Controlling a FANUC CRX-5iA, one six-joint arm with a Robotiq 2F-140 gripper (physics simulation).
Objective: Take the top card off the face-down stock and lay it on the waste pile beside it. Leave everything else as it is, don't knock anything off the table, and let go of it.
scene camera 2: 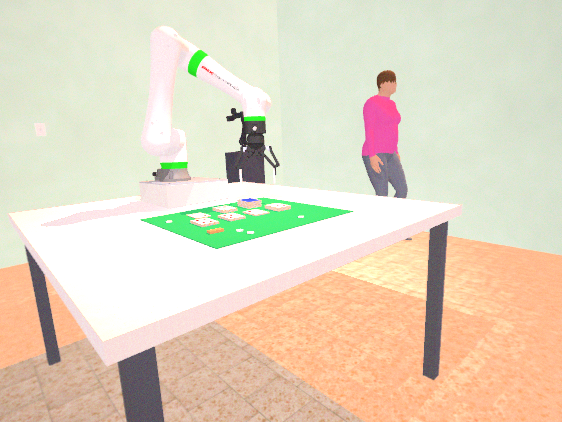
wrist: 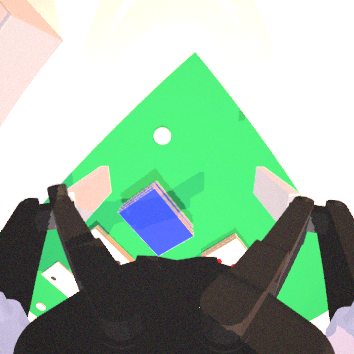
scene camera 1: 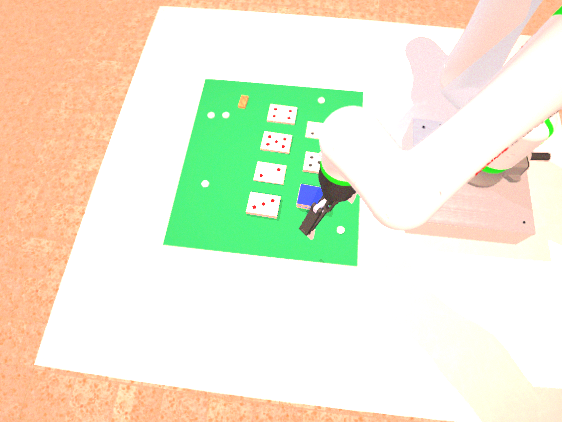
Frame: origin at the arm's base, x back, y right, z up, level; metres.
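Where they show: gripper, fingertip midpoint: [scene camera 2: 257, 183] [wrist: 181, 179] [scene camera 1: 329, 217]; arm's base, link origin: [scene camera 2: 175, 180].
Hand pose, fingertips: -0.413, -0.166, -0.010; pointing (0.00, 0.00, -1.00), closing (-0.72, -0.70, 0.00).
Observation:
Things, the pixels of their top centre, and the offset from my fingertips, as dx, dy, dz. Level surfaces: height alone.
- face-down stock, top centre: [wrist: 155, 224] [scene camera 1: 314, 196] [scene camera 2: 249, 200] -0.034, +0.087, -0.059
- green mat, surface height: dz -0.086
- black-pip card, top centre: [wrist: 66, 283] [scene camera 1: 320, 130] [scene camera 2: 198, 215] -0.010, +0.328, -0.082
- white disc, top centre: [wrist: 161, 135] [scene camera 1: 340, 229] +0.041, -0.004, -0.082
- orange block, top centre: [scene camera 2: 215, 229] [scene camera 1: 243, 101] -0.263, +0.437, -0.078
The face-down stock [scene camera 1: 309, 194] [scene camera 2: 249, 201] [wrist: 156, 220] is a blue-topped stack on the green mat [scene camera 1: 225, 225] [scene camera 2: 310, 210] [wrist: 175, 95]; its upper edges look slightly uneven in the wrist view. The face-up pile with black pips beside it [scene camera 1: 311, 162] [scene camera 2: 224, 208] [wrist: 106, 243] looks like the waste pile; it is partly hidden by the arm in scene camera 1 and by the gripper in the wrist view. My gripper [scene camera 1: 331, 216] [scene camera 2: 256, 172] [wrist: 181, 179] is wide open and empty, above the mat. In the wrist view the stock shows between the fingers, nearer the left one and turned diagonally to them.
Another black-pip card [scene camera 1: 312, 130] [wrist: 60, 277] lies beyond the waste pile. Several red-pip piles, including one near the stock [scene camera 1: 263, 205] [scene camera 2: 277, 206] [wrist: 227, 251], form a row. A white disc [scene camera 1: 340, 230] [wrist: 162, 135] and an orange block [scene camera 1: 243, 101] [scene camera 2: 215, 231] lie on the mat. A person [scene camera 2: 382, 125] stands behind the table.

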